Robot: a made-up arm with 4 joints. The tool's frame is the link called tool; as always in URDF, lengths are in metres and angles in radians.
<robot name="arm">
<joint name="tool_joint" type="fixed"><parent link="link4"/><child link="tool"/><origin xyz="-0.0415 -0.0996 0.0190" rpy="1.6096 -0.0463 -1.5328"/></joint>
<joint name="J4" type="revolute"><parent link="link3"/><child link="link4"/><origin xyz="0.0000 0.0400 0.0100" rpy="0.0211 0.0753 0.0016"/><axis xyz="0 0 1"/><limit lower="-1.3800" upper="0.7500"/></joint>
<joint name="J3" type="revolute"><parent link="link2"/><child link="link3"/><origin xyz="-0.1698 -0.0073 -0.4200" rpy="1.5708 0.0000 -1.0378"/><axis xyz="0 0 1"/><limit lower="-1.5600" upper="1.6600"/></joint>
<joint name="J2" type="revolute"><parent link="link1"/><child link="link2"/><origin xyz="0.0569 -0.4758 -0.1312" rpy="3.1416 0.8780 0.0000"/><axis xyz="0 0 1"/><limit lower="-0.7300" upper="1.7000"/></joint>
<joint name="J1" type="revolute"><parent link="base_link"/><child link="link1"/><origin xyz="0.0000 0.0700 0.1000" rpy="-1.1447 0.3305 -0.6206"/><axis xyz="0 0 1"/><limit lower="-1.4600" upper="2.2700"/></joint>
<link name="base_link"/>
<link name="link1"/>
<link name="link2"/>
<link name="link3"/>
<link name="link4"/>
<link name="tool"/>
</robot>
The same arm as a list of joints. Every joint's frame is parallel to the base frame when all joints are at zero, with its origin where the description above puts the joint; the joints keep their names.
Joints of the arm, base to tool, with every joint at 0 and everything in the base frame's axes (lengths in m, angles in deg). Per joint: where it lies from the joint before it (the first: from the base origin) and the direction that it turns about. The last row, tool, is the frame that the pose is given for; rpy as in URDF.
J1: offset 0.0000 0.0700 0.1000 axis 0.638602 0.662802 0.391001
J2: offset -0.0400 -0.3600 0.3401 axis -1 -0.0001 0
J3: offset 0.4200 0.1500 0.0800 axis -0.0001 1 0
J4: offset -0.0400 0.0100 0.0000 axis 0.020901 0.996942 -0.075303
tool: offset 0.1000 0.0200 0.0400 rpy -1.99 2.37 1.28
Joint limits (deg, base to tool): -83.65..130.06 -41.83..97.40 -89.38..95.11 -79.07..42.97

